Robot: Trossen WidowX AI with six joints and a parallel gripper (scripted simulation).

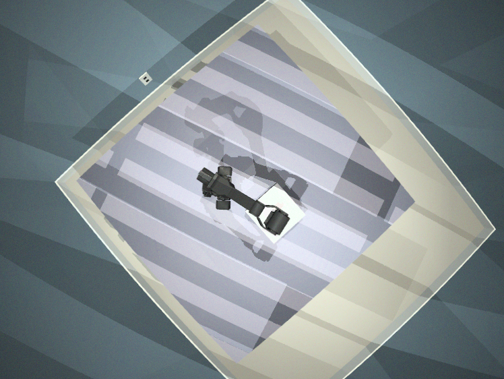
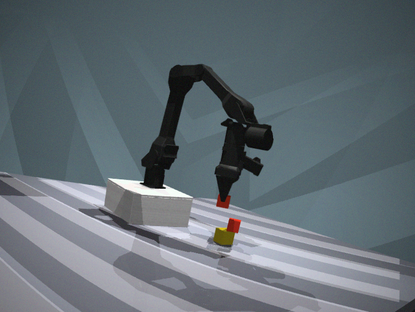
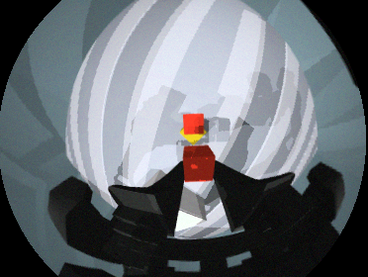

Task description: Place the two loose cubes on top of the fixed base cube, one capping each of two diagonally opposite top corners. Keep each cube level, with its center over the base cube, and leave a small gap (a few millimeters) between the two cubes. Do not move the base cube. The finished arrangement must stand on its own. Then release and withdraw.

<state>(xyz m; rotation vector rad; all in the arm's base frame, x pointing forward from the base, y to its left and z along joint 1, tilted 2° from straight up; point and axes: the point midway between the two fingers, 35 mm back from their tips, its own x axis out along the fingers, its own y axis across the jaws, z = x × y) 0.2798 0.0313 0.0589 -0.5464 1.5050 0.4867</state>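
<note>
The yellow cube is 2 cm ahead of my gripper tip, 1 cm to the left of it and 10 cm below it.
</note>
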